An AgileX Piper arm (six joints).
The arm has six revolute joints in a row. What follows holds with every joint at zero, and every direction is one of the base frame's.
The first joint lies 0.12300 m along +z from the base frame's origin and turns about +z.
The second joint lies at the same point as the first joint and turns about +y.
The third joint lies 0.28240 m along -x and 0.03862 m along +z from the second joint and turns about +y.
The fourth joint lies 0.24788 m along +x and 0.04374 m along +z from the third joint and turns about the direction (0.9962, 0, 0.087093).
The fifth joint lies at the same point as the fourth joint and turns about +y.
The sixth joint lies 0.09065 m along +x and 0.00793 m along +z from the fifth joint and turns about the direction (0.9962, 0, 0.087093).
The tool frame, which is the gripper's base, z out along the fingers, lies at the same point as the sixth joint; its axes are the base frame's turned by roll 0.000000, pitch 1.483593 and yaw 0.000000 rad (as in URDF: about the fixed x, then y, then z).
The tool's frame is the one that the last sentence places.
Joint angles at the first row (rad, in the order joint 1, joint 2, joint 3, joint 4, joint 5, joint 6):
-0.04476, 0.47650, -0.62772, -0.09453, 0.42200, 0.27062
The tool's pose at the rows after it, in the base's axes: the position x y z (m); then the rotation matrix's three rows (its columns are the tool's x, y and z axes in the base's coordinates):
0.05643 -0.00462 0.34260; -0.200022 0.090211 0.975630; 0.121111 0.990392 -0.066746; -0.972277 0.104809 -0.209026
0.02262 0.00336 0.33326; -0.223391 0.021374 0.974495; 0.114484 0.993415 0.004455; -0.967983 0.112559 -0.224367
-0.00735 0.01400 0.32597; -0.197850 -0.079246 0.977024; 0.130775 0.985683 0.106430; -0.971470 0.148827 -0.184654
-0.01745 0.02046 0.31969; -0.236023 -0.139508 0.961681; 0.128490 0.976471 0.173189; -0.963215 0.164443 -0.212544
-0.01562 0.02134 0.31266; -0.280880 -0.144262 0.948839; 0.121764 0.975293 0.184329; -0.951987 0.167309 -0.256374
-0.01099 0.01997 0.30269; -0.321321 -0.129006 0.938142; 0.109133 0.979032 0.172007; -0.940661 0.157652 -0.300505
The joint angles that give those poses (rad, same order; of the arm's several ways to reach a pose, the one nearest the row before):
-0.04490, 0.31480, -0.61219, -0.04081, 0.59561, 0.14606
-0.04470, 0.16930, -0.60865, 0.07015, 0.75434, 0.05354
-0.04481, 0.03527, -0.60865, 0.19964, 0.85839, -0.00801
-0.04476, -0.00383, -0.60974, 0.27122, 0.93807, -0.04203
-0.04477, -0.00385, -0.59276, 0.27856, 0.96865, -0.04837
-0.04479, -0.00384, -0.56026, 0.26042, 0.97996, -0.05034

